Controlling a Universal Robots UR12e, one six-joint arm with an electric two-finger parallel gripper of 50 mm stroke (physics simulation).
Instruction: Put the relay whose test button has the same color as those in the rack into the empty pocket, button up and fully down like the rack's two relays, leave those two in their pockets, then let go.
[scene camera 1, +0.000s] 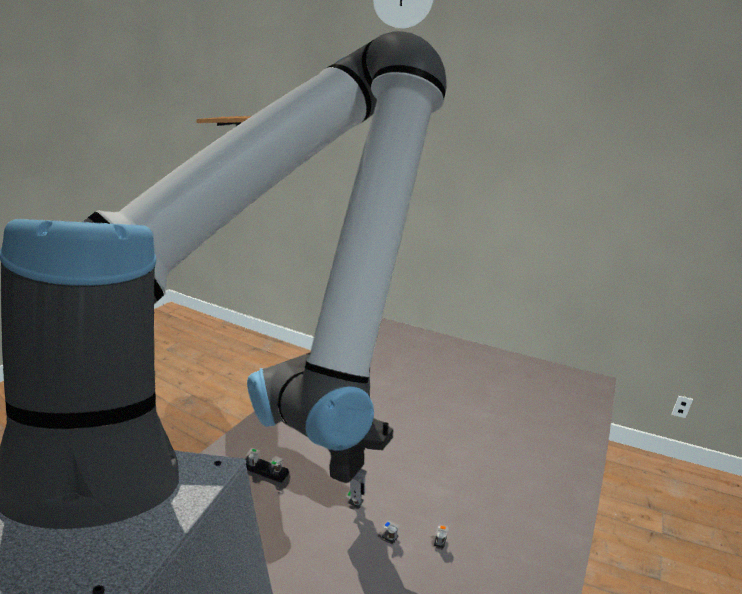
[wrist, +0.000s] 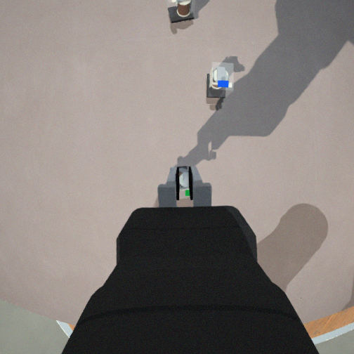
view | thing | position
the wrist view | my gripper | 183, 176
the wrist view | blue-button relay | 219, 79
